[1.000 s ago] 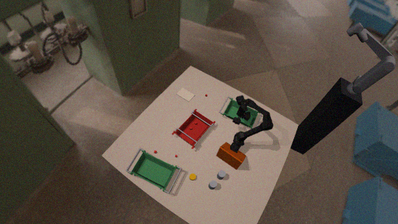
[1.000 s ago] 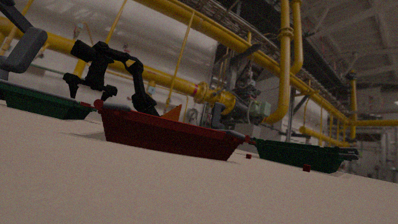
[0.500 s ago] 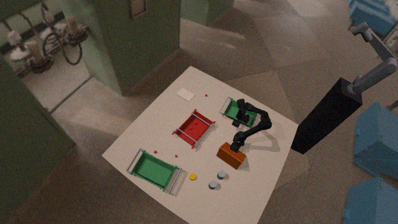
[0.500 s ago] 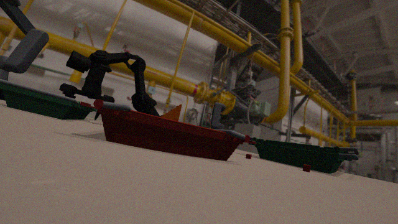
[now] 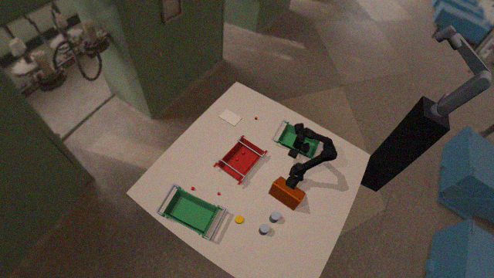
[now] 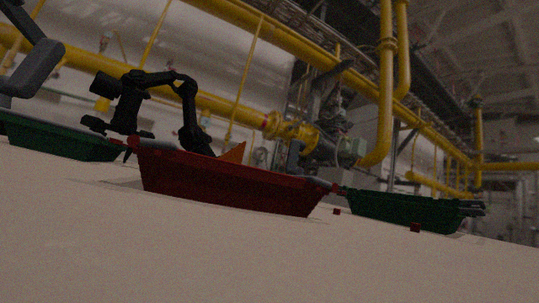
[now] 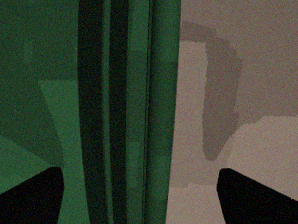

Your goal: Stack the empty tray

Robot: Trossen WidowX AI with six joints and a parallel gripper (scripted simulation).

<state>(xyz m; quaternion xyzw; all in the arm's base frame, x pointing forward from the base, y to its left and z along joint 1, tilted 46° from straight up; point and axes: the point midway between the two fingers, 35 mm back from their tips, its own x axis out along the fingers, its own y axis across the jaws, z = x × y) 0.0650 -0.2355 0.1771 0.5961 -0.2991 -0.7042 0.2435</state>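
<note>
The green tray is 90 mm to the right of my gripper tip and 30 mm above it. Round my gripper tip: yellow disc 620 mm to the left, 110 mm ahead; then white card 550 mm ahead, 50 mm to the right, 10 mm below.
</note>
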